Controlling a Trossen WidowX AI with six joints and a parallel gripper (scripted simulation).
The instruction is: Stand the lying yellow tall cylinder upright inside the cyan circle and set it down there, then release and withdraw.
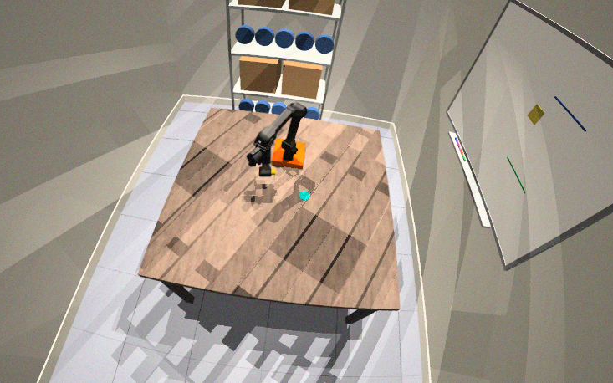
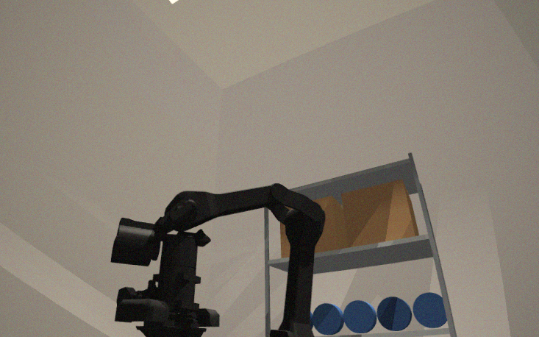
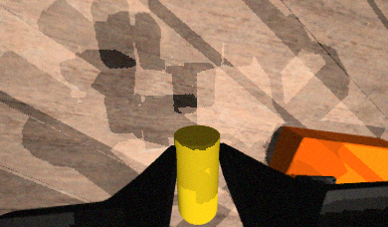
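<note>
The yellow cylinder lies 20 mm to the left of my gripper tip. Round my gripper tip: cyan circle: 220 mm to the left, 120 mm below, 60 mm ahead.
</note>
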